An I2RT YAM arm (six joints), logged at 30 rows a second.
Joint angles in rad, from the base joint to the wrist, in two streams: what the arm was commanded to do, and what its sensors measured. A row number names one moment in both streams.
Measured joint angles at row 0:
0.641, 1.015, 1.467, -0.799, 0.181, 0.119
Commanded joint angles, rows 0 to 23:
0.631, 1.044, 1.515, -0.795, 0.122, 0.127
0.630, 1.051, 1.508, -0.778, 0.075, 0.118
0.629, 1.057, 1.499, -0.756, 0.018, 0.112
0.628, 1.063, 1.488, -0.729, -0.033, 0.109
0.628, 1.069, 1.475, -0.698, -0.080, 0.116
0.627, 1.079, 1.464, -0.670, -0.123, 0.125
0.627, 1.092, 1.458, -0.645, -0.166, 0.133
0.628, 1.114, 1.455, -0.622, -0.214, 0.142
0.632, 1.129, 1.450, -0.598, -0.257, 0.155
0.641, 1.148, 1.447, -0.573, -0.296, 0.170
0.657, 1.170, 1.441, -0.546, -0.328, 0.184
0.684, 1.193, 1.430, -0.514, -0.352, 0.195
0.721, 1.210, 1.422, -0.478, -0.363, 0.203
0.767, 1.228, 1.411, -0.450, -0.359, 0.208
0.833, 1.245, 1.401, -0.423, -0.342, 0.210
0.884, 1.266, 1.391, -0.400, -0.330, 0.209
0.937, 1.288, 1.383, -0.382, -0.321, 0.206
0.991, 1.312, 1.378, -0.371, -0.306, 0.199
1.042, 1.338, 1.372, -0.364, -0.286, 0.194
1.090, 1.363, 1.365, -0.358, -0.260, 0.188
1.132, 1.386, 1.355, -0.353, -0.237, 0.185
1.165, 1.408, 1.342, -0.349, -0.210, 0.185
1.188, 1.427, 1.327, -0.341, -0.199, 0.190
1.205, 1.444, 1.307, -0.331, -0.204, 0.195
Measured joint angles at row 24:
1.121, 1.405, 1.351, -0.427, -0.249, 0.188
